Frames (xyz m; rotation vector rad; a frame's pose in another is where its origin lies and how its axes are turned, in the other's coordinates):
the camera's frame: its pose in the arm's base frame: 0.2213 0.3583 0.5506 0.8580 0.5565 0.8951
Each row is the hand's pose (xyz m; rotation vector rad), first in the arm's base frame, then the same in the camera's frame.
Working: the arm's base frame: its pose in the camera's frame: -0.3804 -0.4826 -0.3208 -0.8580 -0.5565 -0.8951

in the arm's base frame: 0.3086 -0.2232 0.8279 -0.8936 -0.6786 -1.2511
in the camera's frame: -0.4673 -0.0074 0.4519 -1.6838 -1.4018 -2.0952
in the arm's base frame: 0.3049 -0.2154 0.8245 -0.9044 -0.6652 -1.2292
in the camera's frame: -0.4624 -0.0059 0.4442 -1.6970 -1.3707 -2.0844
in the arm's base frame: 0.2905 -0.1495 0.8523 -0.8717 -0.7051 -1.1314
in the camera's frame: -0.4160 0.0461 0.4225 -1.7235 -1.3787 -1.9529
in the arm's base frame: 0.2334 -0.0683 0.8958 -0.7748 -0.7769 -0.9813
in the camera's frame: -0.3803 0.1351 0.3721 -1.7154 -1.4218 -1.7293
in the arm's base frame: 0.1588 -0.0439 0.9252 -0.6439 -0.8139 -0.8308
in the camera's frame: -0.4008 0.2007 0.3241 -1.6495 -1.4407 -1.5150
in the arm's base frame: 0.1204 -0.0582 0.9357 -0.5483 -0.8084 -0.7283
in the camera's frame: -0.4339 0.2214 0.3077 -1.5816 -1.4239 -1.3857
